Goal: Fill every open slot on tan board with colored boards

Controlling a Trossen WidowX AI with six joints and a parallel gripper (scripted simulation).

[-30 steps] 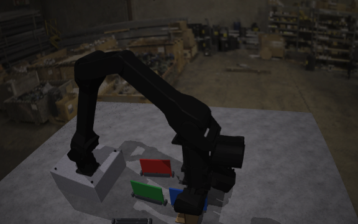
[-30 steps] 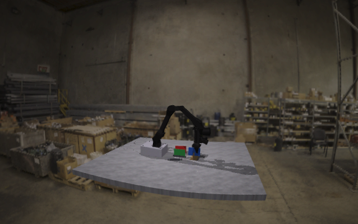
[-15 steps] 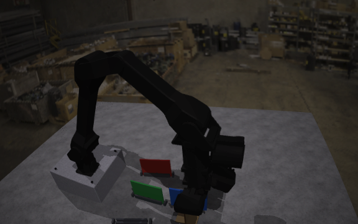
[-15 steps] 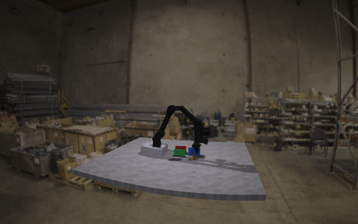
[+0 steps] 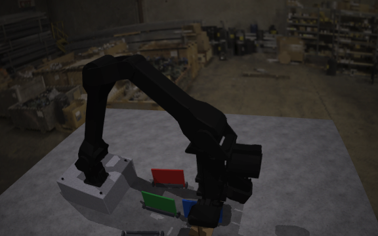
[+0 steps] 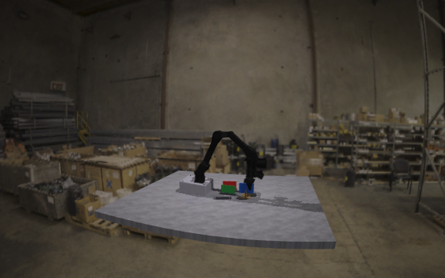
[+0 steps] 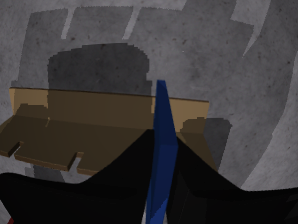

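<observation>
Now: the blue board 2 cm behind my gripper tip. Also, from my gripper tip: green board (16 cm behind, 3 cm to the left, 3 cm below); tan board (5 cm to the left, 3 cm below, 2 cm behind); red board (16 cm behind, 15 cm to the left, 3 cm below).
</observation>
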